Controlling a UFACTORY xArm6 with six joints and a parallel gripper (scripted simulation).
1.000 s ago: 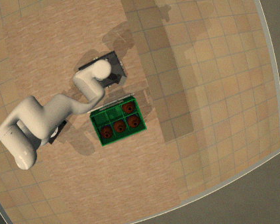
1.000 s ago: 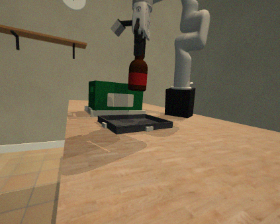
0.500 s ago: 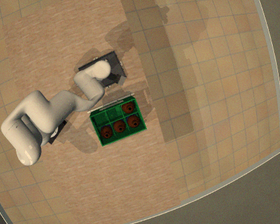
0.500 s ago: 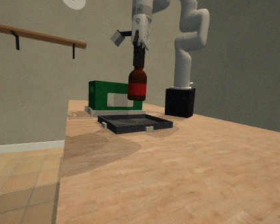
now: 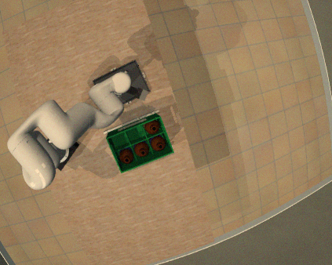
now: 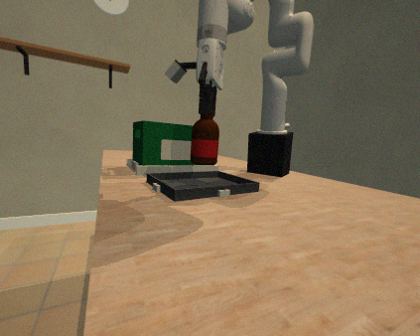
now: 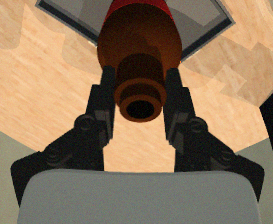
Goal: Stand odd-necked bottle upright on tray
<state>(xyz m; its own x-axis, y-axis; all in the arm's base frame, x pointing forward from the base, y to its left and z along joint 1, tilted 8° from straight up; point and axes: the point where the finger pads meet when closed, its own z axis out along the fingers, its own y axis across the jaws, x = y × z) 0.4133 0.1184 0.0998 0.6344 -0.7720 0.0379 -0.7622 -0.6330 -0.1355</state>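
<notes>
My gripper is now 70 mm above the brown bottle. The rest, counted from my hand: tray 200 mm below; green crate 290 mm to the right, 130 mm below, 40 mm behind.
</notes>
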